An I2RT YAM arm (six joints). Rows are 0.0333 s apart.
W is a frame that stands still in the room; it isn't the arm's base.
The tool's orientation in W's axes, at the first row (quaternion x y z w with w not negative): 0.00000, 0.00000, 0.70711, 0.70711
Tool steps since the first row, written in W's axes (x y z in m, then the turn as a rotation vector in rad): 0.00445, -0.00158, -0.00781, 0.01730, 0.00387, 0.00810; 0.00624, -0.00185, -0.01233, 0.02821, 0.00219, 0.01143; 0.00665, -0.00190, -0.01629, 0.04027, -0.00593, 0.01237; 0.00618, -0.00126, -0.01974, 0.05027, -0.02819, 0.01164; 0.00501, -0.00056, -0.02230, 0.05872, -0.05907, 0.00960; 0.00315, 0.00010, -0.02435, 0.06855, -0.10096, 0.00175; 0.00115, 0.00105, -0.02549, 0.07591, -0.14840, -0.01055
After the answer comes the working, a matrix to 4 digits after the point.
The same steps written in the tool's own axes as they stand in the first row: -0.00158, -0.00445, -0.00781, 0.00387, -0.01730, 0.00810; -0.00185, -0.00624, -0.01233, 0.00219, -0.02821, 0.01143; -0.00190, -0.00665, -0.01629, -0.00593, -0.04027, 0.01237; -0.00126, -0.00618, -0.01974, -0.02819, -0.05027, 0.01164; -0.00056, -0.00501, -0.02230, -0.05907, -0.05872, 0.00960; 0.00010, -0.00315, -0.02435, -0.10096, -0.06855, 0.00175; 0.00105, -0.00115, -0.02549, -0.14840, -0.07591, -0.01055
The tool's axes in the first row as the columns of a matrix, in W's axes (rounded; the answer above uses it unrounded):
0.0000, -1.0000, 0.0000
1.0000, 0.0000, 0.0000
0.0000, 0.0000, 1.0000

